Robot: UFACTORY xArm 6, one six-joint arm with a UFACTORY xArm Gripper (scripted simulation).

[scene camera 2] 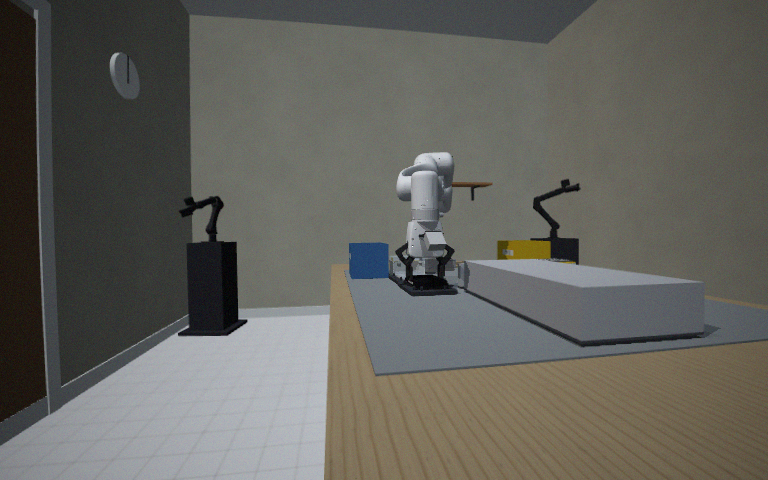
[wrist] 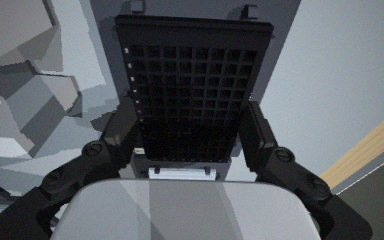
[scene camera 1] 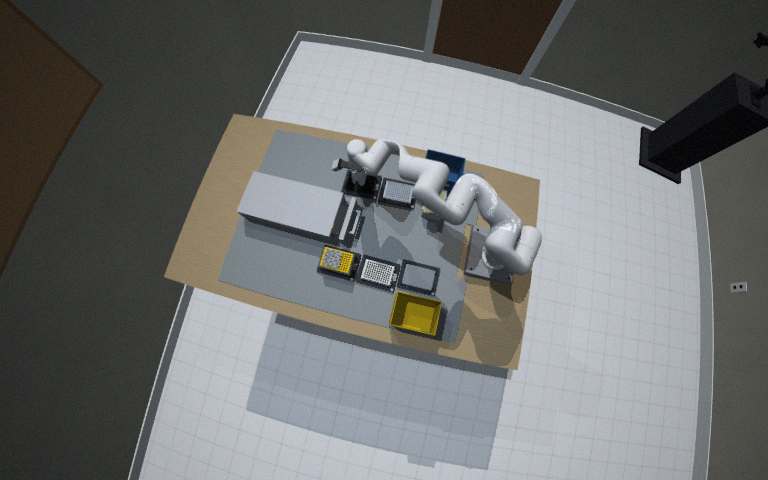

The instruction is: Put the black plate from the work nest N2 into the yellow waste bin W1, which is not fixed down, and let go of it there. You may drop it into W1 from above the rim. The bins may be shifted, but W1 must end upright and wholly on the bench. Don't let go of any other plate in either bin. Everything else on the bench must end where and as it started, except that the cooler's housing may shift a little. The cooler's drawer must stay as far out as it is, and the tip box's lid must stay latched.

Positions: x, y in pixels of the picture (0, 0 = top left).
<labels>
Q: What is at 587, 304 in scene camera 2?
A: A grey cooler.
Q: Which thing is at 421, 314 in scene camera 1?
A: A yellow waste bin W1.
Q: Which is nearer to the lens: the yellow waste bin W1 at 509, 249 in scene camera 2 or the blue bin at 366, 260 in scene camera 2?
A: The blue bin.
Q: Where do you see a grey cooler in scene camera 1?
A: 312, 210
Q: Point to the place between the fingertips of the gripper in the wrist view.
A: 190, 113
</labels>
